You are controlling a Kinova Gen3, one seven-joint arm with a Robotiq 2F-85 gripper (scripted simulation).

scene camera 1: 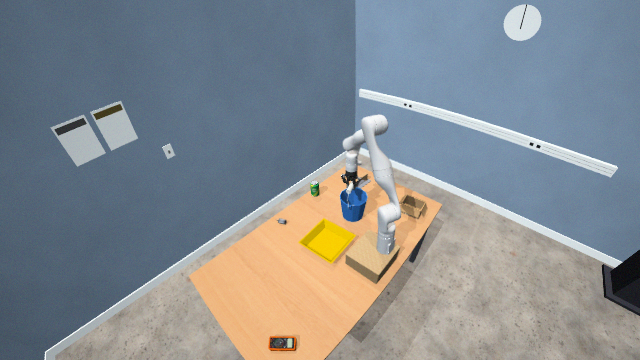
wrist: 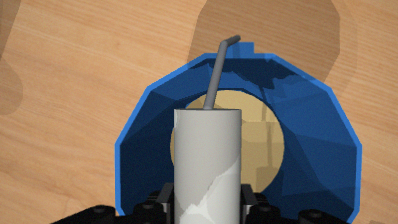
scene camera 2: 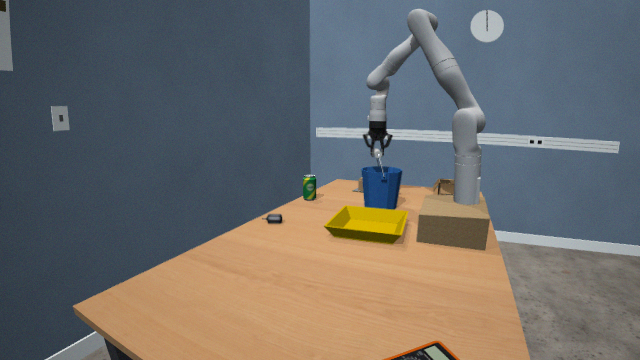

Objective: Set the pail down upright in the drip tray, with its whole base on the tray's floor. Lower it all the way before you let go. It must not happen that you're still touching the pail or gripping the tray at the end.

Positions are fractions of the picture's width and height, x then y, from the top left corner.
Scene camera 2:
yellow drip tray: 0.61, 0.62
blue pail: 0.59, 0.53
